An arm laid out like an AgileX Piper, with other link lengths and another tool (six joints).
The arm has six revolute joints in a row. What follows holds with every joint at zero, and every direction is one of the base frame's. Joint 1 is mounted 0.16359 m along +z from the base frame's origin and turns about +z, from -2.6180 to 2.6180 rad. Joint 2 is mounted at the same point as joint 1 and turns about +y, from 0.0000 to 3.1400 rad. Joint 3 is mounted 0.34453 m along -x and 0.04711 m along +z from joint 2 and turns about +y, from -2.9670 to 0.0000 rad. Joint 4 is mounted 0.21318 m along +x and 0.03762 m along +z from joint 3 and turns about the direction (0.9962, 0, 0.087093), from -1.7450 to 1.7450 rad. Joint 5 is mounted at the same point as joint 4 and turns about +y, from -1.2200 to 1.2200 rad. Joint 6 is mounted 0.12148 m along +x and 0.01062 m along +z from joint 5 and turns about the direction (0.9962, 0, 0.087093), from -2.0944 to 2.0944 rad. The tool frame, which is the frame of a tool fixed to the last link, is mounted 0.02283 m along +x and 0.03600 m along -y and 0.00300 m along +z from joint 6; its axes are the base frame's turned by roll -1.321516, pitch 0.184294 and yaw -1.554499 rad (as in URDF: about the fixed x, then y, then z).
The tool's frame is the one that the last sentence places.
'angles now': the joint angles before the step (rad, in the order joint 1, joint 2, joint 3, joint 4, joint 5, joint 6). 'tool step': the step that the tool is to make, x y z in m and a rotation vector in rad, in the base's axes. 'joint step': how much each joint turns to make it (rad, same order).
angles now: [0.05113, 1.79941, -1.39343, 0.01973, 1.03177, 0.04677]
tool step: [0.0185, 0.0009, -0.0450, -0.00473, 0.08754, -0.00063]
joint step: [0.00001, 0.12237, -0.00024, 0.00000, -0.03446, 0.00001]
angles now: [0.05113, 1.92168, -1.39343, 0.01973, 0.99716, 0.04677]
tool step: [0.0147, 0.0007, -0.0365, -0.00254, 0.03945, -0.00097]
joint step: [0.00010, 0.09541, 0.00006, -0.00001, -0.05596, 0.00010]
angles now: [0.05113, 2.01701, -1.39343, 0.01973, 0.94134, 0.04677]
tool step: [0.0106, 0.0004, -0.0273, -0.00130, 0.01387, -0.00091]
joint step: [-0.00012, 0.06916, 0.00001, 0.00001, -0.05526, -0.00013]
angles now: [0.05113, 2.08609, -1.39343, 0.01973, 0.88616, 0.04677]
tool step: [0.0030, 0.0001, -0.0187, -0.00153, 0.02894, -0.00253]
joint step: [-0.00006, 0.04574, 0.00027, 0.00001, -0.01707, 0.00220]
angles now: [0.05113, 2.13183, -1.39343, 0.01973, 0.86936, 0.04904]
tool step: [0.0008, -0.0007, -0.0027, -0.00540, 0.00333, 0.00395]
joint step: [-0.00001, 0.00727, -0.00055, -0.00654, -0.00312, -0.00002]
